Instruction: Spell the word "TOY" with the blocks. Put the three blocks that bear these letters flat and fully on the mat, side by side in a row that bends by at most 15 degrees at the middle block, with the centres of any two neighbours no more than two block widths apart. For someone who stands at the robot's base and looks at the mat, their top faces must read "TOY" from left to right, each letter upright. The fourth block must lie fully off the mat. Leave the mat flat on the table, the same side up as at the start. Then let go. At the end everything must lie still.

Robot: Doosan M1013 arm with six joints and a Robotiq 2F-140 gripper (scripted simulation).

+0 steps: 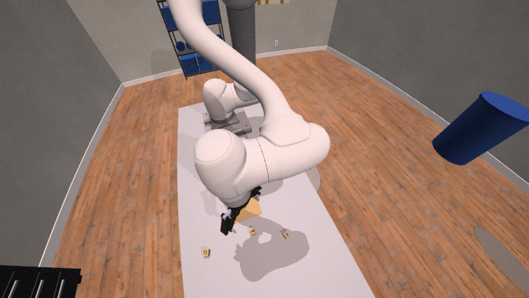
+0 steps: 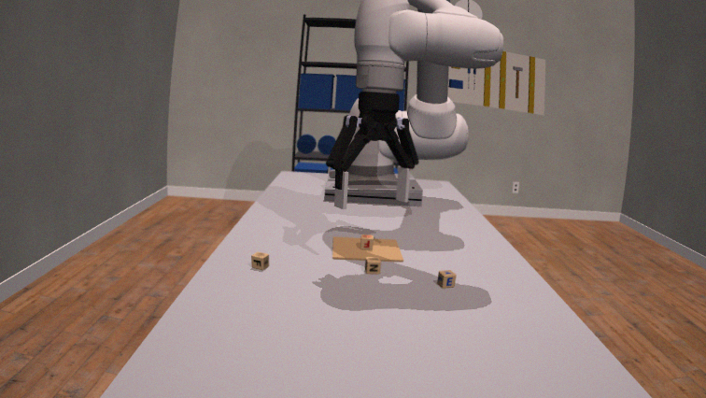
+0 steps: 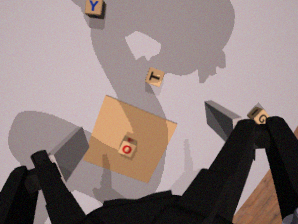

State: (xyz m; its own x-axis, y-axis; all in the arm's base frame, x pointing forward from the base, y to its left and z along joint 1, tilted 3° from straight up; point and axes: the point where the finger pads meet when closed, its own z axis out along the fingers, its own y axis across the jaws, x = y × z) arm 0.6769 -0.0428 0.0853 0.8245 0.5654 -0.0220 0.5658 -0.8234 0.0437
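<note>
Now: the T block 110 mm below my hand and 50 mm ahead of it. Also, from my hand: tan mat 120 mm below, 80 mm behind.
</note>
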